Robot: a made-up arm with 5 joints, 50 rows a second.
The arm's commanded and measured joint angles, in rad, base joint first. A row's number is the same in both.
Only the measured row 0 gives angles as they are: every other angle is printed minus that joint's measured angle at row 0.
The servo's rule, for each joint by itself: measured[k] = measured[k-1] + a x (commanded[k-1-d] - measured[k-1]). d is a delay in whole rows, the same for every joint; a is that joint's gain. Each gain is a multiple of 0.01, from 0.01 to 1. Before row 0 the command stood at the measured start. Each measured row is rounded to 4 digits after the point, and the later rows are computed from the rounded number. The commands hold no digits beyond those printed.
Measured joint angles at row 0:
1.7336, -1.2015, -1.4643, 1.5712, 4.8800
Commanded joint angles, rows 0 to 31:
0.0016, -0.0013, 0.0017, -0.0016, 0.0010
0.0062, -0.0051, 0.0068, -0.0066, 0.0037
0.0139, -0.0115, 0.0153, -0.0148, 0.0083
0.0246, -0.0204, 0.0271, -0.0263, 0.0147
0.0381, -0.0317, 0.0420, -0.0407, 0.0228
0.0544, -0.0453, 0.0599, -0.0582, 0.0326
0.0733, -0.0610, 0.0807, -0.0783, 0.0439
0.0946, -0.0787, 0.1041, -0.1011, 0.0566
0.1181, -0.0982, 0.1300, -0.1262, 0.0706
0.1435, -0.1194, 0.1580, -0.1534, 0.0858
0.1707, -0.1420, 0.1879, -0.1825, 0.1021
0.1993, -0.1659, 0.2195, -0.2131, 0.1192
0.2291, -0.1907, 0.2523, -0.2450, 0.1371
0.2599, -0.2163, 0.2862, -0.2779, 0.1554
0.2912, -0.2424, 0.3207, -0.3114, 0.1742
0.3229, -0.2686, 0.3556, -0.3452, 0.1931
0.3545, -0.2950, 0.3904, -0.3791, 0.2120
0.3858, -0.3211, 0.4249, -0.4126, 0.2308
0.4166, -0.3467, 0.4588, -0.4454, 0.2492
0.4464, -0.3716, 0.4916, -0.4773, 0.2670
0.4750, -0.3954, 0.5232, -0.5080, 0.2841
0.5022, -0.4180, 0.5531, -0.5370, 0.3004
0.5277, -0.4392, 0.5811, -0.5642, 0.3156
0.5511, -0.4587, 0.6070, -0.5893, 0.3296
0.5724, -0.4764, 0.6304, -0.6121, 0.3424
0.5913, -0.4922, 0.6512, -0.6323, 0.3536
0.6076, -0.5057, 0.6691, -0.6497, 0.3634
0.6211, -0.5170, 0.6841, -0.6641, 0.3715
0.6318, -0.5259, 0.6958, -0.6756, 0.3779
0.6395, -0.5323, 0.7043, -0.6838, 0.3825
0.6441, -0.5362, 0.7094, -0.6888, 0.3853
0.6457, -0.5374, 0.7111, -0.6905, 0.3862
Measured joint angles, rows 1 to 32:
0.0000, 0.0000, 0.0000, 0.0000, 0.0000
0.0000, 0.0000, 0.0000, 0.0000, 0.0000
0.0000, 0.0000, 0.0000, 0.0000, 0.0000
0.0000, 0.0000, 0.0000, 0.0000, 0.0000
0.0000, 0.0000, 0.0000, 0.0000, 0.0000
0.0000, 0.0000, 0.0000, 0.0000, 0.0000
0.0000, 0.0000, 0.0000, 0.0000, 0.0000
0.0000, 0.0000, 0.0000, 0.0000, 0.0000
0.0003, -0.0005, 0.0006, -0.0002, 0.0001
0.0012, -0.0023, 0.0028, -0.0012, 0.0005
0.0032, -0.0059, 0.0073, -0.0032, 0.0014
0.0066, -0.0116, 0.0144, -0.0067, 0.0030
0.0116, -0.0194, 0.0243, -0.0118, 0.0054
0.0184, -0.0295, 0.0371, -0.0188, 0.0087
0.0272, -0.0418, 0.0528, -0.0277, 0.0129
0.0380, -0.0562, 0.0713, -0.0387, 0.0181
0.0508, -0.0726, 0.0924, -0.0518, 0.0244
0.0656, -0.0909, 0.1160, -0.0670, 0.0318
0.0824, -0.1108, 0.1419, -0.0843, 0.0402
0.1011, -0.1323, 0.1698, -0.1036, 0.0497
0.1216, -0.1551, 0.1995, -0.1248, 0.0602
0.1437, -0.1790, 0.2307, -0.1478, 0.0716
0.1673, -0.2037, 0.2631, -0.1723, 0.0839
0.1922, -0.2290, 0.2964, -0.1982, 0.0970
0.2182, -0.2547, 0.3302, -0.2253, 0.1108
0.2450, -0.2806, 0.3643, -0.2534, 0.1252
0.2725, -0.3064, 0.3983, -0.2822, 0.1401
0.3003, -0.3318, 0.4319, -0.3115, 0.1553
0.3283, -0.3566, 0.4648, -0.3410, 0.1708
0.3561, -0.3805, 0.4966, -0.3704, 0.1864
0.3836, -0.4034, 0.5270, -0.3995, 0.2019
0.4104, -0.4250, 0.5558, -0.4280, 0.2172
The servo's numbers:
d 8
a 0.16 0.39 0.36 0.15 0.12

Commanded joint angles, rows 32 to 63:
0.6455, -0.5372, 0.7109, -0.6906, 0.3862
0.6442, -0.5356, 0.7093, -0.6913, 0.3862
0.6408, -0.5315, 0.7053, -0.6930, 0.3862
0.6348, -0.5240, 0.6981, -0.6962, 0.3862
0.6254, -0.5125, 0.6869, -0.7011, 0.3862
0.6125, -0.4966, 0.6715, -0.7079, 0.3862
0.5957, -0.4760, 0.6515, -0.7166, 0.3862
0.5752, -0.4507, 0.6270, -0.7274, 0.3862
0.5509, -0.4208, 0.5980, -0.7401, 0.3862
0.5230, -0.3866, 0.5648, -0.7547, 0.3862
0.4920, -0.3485, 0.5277, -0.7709, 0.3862
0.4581, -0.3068, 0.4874, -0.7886, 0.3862
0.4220, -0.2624, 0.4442, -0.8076, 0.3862
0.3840, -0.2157, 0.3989, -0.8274, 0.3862
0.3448, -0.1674, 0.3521, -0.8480, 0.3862
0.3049, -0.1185, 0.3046, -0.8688, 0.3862
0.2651, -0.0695, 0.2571, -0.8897, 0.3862
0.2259, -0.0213, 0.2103, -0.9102, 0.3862
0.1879, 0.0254, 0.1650, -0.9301, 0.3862
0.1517, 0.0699, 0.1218, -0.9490, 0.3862
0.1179, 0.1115, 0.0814, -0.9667, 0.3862
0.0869, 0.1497, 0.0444, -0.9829, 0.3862
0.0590, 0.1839, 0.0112, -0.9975, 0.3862
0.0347, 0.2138, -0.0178, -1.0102, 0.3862
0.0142, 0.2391, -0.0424, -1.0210, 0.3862
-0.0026, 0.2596, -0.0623, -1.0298, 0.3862
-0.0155, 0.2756, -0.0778, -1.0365, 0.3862
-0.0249, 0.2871, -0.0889, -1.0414, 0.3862
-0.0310, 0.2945, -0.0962, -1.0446, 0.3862
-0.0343, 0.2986, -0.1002, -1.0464, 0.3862
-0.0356, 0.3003, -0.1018, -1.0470, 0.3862
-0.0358, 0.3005, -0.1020, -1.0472, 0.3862
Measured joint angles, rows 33 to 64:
0.4363, -0.4450, 0.5827, -0.4556, 0.2322
0.4611, -0.4634, 0.6074, -0.4821, 0.2468
0.4845, -0.4799, 0.6296, -0.5072, 0.2608
0.5064, -0.4944, 0.6492, -0.5307, 0.2741
0.5265, -0.5067, 0.6660, -0.5524, 0.2866
0.5446, -0.5167, 0.6798, -0.5721, 0.2981
0.5605, -0.5243, 0.6905, -0.5896, 0.3086
0.5741, -0.5294, 0.6979, -0.6047, 0.3179
0.5855, -0.5324, 0.7026, -0.6176, 0.3261
0.5949, -0.5336, 0.7050, -0.6287, 0.3333
0.6022, -0.5328, 0.7051, -0.6383, 0.3396
0.6074, -0.5294, 0.7026, -0.6470, 0.3452
0.6103, -0.5228, 0.6969, -0.6551, 0.3501
0.6107, -0.5126, 0.6878, -0.6630, 0.3544
0.6083, -0.4983, 0.6747, -0.6710, 0.3582
0.6030, -0.4797, 0.6575, -0.6795, 0.3616
0.5947, -0.4567, 0.6361, -0.6886, 0.3646
0.5832, -0.4294, 0.6104, -0.6985, 0.3672
0.5686, -0.3978, 0.5806, -0.7094, 0.3695
0.5509, -0.3623, 0.5470, -0.7213, 0.3715
0.5303, -0.3233, 0.5100, -0.7342, 0.3733
0.5069, -0.2813, 0.4700, -0.7482, 0.3748
0.4810, -0.2369, 0.4276, -0.7632, 0.3762
0.4528, -0.1907, 0.3833, -0.7790, 0.3774
0.4228, -0.1434, 0.3379, -0.7956, 0.3785
0.3913, -0.0958, 0.2920, -0.8128, 0.3794
0.3588, -0.0485, 0.2463, -0.8304, 0.3802
0.3257, -0.0023, 0.2015, -0.8482, 0.3809
0.2925, 0.0421, 0.1583, -0.8660, 0.3815
0.2596, 0.0841, 0.1173, -0.8835, 0.3821
0.2275, 0.1230, 0.0791, -0.9006, 0.3826
0.1967, 0.1584, 0.0442, -0.9170, 0.3830

